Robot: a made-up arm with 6 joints. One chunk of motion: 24 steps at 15 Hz.
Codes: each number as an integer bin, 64 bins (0 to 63) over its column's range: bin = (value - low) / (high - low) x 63, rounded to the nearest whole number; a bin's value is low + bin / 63 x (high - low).
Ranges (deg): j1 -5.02..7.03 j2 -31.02..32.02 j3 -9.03..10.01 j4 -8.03..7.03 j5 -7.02..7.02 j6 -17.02..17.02
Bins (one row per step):
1: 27 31 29 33 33 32
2: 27 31 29 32 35 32
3: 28 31 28 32 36 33
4: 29 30 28 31 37 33
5: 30 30 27 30 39 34
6: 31 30 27 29 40 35
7: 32 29 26 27 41 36
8: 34 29 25 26 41 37
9: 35 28 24 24 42 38
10: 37 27 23 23 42 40
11: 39 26 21 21 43 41
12: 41 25 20 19 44 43
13: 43 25 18 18 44 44
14: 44 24 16 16 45 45
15: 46 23 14 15 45 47
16: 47 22 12 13 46 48
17: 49 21 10 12 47 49
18: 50 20 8 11 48 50
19: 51 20 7 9 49 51
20: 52 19 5 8 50 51
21: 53 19 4 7 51 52
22: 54 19 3 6 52 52
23: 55 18 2 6 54 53
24: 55 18 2 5 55 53
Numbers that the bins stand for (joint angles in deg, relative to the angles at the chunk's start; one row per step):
1: 0.14 0.00 -0.27 -0.14 0.33 0.27
2: 0.14 0.00 -0.27 -0.38 0.78 0.27
3: 0.34 0.00 -0.57 -0.38 1.00 0.81
4: 0.53 -1.00 -0.57 -0.62 1.23 0.81
5: 0.72 -1.00 -0.87 -0.86 1.67 1.35
6: 0.91 -1.00 -0.87 -1.10 1.89 1.89
7: 1.10 -2.00 -1.17 -1.58 2.12 2.43
8: 1.48 -2.00 -1.47 -1.81 2.12 2.97
9: 1.67 -3.00 -1.78 -2.29 2.34 3.51
10: 2.06 -4.00 -2.08 -2.53 2.34 4.59
11: 2.44 -5.00 -2.68 -3.01 2.56 5.13
12: 2.82 -6.00 -2.99 -3.49 2.79 6.21
13: 3.20 -6.00 -3.59 -3.73 2.79 6.75
14: 3.40 -7.00 -4.19 -4.21 3.01 7.29
15: 3.78 -8.01 -4.80 -4.44 3.01 8.37
16: 3.97 -9.01 -5.40 -4.92 3.23 8.92
17: 4.35 -10.01 -6.01 -5.16 3.45 9.46
18: 4.54 -11.01 -6.61 -5.40 3.68 10.00
19: 4.73 -11.01 -6.91 -5.88 3.90 10.54
20: 4.93 -12.01 -7.52 -6.12 4.12 10.54
21: 5.12 -12.01 -7.82 -6.36 4.35 11.08
22: 5.31 -12.01 -8.12 -6.60 4.57 11.08
23: 5.50 -13.01 -8.43 -6.60 5.01 11.62
24: 5.50 -13.01 -8.43 -6.83 5.24 11.62

